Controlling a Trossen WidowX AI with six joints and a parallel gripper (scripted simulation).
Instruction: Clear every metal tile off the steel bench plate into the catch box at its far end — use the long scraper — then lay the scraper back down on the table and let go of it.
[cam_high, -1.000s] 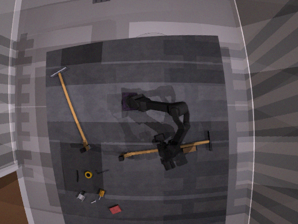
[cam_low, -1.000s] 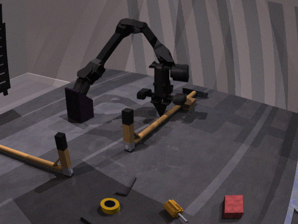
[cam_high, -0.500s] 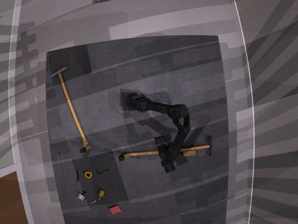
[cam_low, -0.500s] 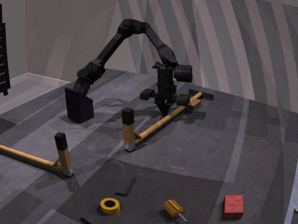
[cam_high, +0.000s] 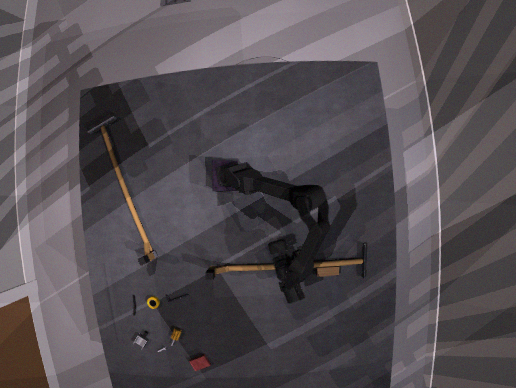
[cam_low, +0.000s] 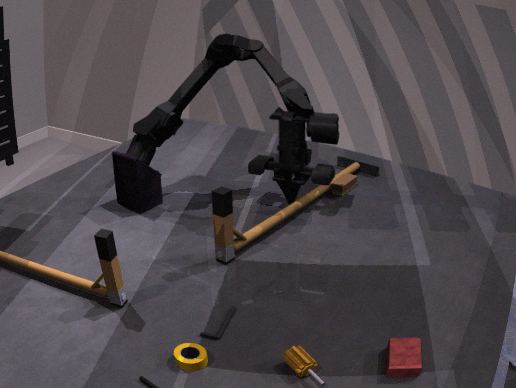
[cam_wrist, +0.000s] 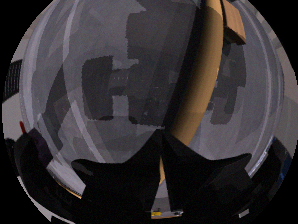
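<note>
Now: the long wooden-handled scraper 50 mm above my gripper tip, 30 mm to the left of it and 20 mm ahead of it. Also, from my gripper tip: yellow-handled tool (480 mm to the right, 260 mm ahead); yellow tape roll (540 mm to the right, 100 mm ahead); wooden block (170 mm to the left, 70 mm ahead).
</note>
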